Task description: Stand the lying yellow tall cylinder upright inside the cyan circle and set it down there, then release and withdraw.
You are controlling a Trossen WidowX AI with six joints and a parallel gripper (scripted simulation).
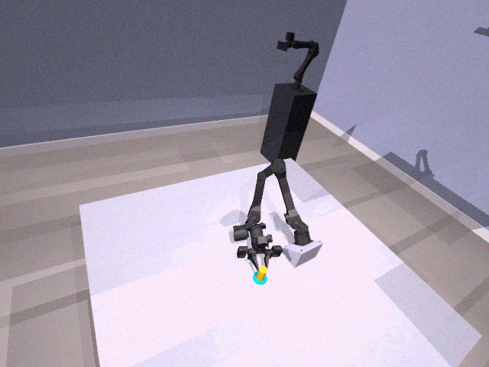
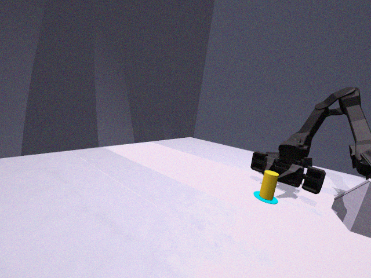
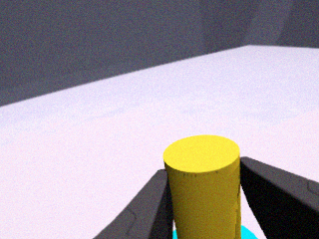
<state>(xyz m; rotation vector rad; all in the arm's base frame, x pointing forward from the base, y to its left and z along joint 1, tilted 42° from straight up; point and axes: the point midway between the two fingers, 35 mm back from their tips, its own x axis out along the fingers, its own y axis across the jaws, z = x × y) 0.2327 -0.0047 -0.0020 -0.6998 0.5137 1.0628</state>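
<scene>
Now: the yellow cylinder 2 cm below my gripper tip. Also, from my gripper tip: cyan circle (6 cm below).
</scene>
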